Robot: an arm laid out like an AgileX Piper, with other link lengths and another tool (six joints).
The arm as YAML. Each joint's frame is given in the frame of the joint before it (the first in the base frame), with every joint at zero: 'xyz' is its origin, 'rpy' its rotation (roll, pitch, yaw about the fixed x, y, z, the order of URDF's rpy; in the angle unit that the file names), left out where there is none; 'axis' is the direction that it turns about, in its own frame. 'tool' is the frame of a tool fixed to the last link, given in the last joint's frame.
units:
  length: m
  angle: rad
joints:
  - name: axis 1
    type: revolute
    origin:
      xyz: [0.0, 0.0, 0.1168]
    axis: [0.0, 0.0, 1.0]
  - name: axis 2
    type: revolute
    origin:
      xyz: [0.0, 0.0, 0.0]
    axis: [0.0, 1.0, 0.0]
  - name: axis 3
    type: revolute
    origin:
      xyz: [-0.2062, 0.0, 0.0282]
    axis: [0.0, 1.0, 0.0]
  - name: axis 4
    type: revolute
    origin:
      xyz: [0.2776, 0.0, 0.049]
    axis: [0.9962, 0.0, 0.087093]
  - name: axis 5
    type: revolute
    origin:
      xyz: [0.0, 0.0, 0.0]
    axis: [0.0, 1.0, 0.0]
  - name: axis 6
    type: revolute
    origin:
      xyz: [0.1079, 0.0, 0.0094]
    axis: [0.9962, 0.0, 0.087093]
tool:
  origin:
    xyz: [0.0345, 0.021, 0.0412]
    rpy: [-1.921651, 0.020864, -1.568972]
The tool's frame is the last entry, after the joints.
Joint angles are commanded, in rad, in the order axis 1, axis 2, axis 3, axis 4, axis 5, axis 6. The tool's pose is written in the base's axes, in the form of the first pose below.
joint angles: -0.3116, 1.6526, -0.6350, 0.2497, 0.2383, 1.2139
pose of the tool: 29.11, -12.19, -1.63, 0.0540, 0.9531, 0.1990, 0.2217
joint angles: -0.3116, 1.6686, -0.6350, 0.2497, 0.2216, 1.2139
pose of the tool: 29.08, -12.25, -1.99, 0.0549, 0.9534, 0.1972, 0.2216
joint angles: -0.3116, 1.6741, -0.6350, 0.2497, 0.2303, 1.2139
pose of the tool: 28.92, -12.16, -2.24, 0.0562, 0.9542, 0.1998, 0.2153
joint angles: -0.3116, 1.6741, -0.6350, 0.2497, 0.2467, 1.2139
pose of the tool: 28.75, -12.04, -2.37, 0.0573, 0.9550, 0.2035, 0.2081
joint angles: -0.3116, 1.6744, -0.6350, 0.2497, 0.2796, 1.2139
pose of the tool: 28.40, -11.80, -2.64, 0.0596, 0.9563, 0.2108, 0.1935
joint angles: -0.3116, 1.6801, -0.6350, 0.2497, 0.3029, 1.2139
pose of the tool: 28.07, -11.61, -2.99, 0.0620, 0.9574, 0.2167, 0.1805
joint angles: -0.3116, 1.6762, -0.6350, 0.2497, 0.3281, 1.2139
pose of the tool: 27.85, -11.44, -3.05, 0.0632, 0.9579, 0.2218, 0.1712
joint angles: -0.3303, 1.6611, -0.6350, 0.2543, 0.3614, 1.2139
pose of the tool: 27.48, -11.76, -2.84, 0.0744, 0.9568, 0.2267, 0.1663
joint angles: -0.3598, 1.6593, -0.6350, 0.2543, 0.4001, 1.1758
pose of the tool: 26.88, -12.21, -3.00, 0.0724, 0.9587, 0.2309, 0.1497
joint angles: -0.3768, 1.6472, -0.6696, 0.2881, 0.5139, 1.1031
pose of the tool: 27.01, -11.97, -2.42, 0.0587, 0.9572, 0.2551, 0.1234
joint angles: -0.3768, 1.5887, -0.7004, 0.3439, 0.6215, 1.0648
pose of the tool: 27.75, -11.32, -0.44, 0.0518, 0.9496, 0.2822, 0.1263
